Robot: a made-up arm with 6 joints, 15 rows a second.
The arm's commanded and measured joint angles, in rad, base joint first. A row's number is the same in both.
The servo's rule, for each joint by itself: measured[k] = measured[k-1] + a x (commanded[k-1-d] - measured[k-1]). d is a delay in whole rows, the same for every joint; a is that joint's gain. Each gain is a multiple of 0.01, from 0.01 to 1. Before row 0 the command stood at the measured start. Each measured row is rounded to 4 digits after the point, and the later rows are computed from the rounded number. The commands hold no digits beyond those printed.
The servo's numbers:
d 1
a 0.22 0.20 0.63 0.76 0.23 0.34
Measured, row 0:
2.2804, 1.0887, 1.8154, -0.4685, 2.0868, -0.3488
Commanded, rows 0 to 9:
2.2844, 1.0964, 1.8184, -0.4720, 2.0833, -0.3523
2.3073, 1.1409, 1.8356, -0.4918, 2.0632, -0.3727
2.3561, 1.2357, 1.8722, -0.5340, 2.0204, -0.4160
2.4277, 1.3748, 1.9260, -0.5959, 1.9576, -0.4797
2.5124, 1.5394, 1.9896, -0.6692, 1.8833, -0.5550
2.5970, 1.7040, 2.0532, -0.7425, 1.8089, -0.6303
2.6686, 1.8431, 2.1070, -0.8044, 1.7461, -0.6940
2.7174, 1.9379, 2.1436, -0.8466, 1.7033, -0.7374
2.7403, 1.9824, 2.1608, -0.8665, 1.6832, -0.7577
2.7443, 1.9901, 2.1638, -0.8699, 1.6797, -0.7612
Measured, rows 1 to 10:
2.2804, 1.0887, 1.8154, -0.4685, 2.0868, -0.3488
2.2813, 1.0902, 1.8173, -0.4712, 2.0860, -0.3500
2.2870, 1.1003, 1.8288, -0.4869, 2.0808, -0.3577
2.3022, 1.1274, 1.8561, -0.5227, 2.0669, -0.3775
2.3298, 1.1769, 1.9001, -0.5783, 2.0418, -0.4122
2.3700, 1.2494, 1.9565, -0.6474, 2.0053, -0.4608
2.4199, 1.3403, 2.0174, -0.7197, 1.9601, -0.5184
2.4746, 1.4409, 2.0738, -0.7841, 1.9109, -0.5781
2.5280, 1.5403, 2.1178, -0.8316, 1.8632, -0.6323
2.5747, 1.6287, 2.1449, -0.8581, 1.8218, -0.6749

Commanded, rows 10 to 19:
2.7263, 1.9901, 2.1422, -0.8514, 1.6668, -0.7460
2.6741, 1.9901, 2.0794, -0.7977, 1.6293, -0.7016
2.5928, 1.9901, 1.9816, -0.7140, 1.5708, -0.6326
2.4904, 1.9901, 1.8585, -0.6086, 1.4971, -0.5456
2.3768, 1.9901, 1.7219, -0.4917, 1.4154, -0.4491
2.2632, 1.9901, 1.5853, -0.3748, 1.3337, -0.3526
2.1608, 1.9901, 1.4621, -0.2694, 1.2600, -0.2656
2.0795, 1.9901, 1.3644, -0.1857, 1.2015, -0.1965
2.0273, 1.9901, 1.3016, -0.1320, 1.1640, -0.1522
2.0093, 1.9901, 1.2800, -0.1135, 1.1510, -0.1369
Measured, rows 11 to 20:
2.6120, 1.7010, 2.1568, -0.8671, 1.7891, -0.7042
2.6371, 1.7588, 2.1476, -0.8552, 1.7610, -0.7184
2.6452, 1.8051, 2.1046, -0.8115, 1.7307, -0.7127
2.6337, 1.8421, 2.0271, -0.7374, 1.6939, -0.6855
2.6022, 1.8717, 1.9209, -0.6395, 1.6486, -0.6379
2.5526, 1.8954, 1.7955, -0.5272, 1.5950, -0.5737
2.4889, 1.9143, 1.6631, -0.4114, 1.5349, -0.4985
2.4167, 1.9295, 1.5365, -0.3035, 1.4717, -0.4193
2.3425, 1.9416, 1.4281, -0.2140, 1.4096, -0.3435
2.2732, 1.9513, 1.3484, -0.1517, 1.3531, -0.2785

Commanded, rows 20 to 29:
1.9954, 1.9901, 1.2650, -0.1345, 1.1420, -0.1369
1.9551, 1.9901, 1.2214, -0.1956, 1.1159, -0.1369
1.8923, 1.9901, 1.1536, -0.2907, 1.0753, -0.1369
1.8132, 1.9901, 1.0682, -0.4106, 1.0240, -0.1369
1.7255, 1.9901, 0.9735, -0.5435, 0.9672, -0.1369
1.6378, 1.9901, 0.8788, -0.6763, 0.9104, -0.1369
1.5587, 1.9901, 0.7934, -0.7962, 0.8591, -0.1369
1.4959, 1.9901, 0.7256, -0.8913, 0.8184, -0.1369
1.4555, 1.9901, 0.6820, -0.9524, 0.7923, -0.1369
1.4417, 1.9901, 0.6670, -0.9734, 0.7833, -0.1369
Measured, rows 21 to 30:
2.2151, 1.9591, 1.3053, -0.1227, 1.3066, -0.2304
2.1668, 1.9653, 1.2799, -0.1317, 1.2687, -0.1986
2.1202, 1.9703, 1.2430, -0.1803, 1.2336, -0.1776
2.0701, 1.9743, 1.1867, -0.2642, 1.1972, -0.1638
2.0136, 1.9775, 1.1120, -0.3755, 1.1574, -0.1547
1.9502, 1.9800, 1.0247, -0.5032, 1.1137, -0.1486
1.8815, 1.9820, 0.9328, -0.6348, 1.0669, -0.1446
1.8105, 1.9836, 0.8450, -0.7575, 1.0191, -0.1420
1.7413, 1.9849, 0.7698, -0.8592, 0.9729, -0.1403
1.6784, 1.9859, 0.7145, -0.9300, 0.9314, -0.1391

